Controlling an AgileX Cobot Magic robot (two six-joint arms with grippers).
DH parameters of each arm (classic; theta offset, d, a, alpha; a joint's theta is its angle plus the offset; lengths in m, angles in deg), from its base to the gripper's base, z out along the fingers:
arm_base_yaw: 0 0.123 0 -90
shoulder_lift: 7.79 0 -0.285 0
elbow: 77.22 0 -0.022 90
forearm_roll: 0 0.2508 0 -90
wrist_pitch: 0 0 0.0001 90
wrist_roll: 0 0.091 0 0
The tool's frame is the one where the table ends.
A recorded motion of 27 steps. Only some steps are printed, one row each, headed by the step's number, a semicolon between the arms.
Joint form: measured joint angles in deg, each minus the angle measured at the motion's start. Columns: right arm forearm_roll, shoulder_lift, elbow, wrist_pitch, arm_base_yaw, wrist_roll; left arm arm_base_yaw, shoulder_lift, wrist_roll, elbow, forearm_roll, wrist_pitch.
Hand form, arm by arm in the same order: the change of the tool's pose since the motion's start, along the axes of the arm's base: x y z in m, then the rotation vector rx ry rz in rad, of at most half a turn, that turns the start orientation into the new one. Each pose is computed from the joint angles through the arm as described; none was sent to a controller.
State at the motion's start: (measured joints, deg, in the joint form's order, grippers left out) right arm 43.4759 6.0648 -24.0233 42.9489 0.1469 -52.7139; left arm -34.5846 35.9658 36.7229 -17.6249 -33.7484 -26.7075
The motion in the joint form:
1: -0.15 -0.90 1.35 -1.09 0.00 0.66; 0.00 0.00 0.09 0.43 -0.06 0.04
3: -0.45 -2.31 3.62 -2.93 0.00 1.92; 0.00 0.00 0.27 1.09 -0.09 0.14
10: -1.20 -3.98 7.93 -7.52 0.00 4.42; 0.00 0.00 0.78 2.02 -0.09 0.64
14: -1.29 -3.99 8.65 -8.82 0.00 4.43; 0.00 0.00 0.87 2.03 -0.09 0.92
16: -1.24 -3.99 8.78 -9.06 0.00 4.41; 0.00 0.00 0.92 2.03 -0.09 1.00
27: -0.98 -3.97 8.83 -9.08 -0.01 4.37; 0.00 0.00 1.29 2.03 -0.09 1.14
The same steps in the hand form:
1: 0.0005 -0.0010 -0.0055 0.0127 -0.0006 -0.0150; -0.0001 0.0001 -0.0026 0.0051 0.0068 0.0001
3: 0.0018 -0.0027 -0.0149 0.0354 0.0009 -0.0408; -0.0004 0.0002 -0.0066 0.0148 0.0168 -0.0002
10: 0.0075 -0.0072 -0.0323 0.0811 0.0061 -0.1028; -0.0009 0.0001 -0.0127 0.0354 0.0338 -0.0038
14: 0.0093 -0.0083 -0.0347 0.0849 0.0014 -0.1175; -0.0009 -0.0002 -0.0131 0.0387 0.0371 -0.0062
16: 0.0096 -0.0085 -0.0351 0.0863 0.0004 -0.1199; -0.0010 -0.0002 -0.0133 0.0400 0.0378 -0.0069
27: 0.0097 -0.0084 -0.0352 0.0900 0.0014 -0.1188; -0.0010 -0.0004 -0.0134 0.0469 0.0375 -0.0074

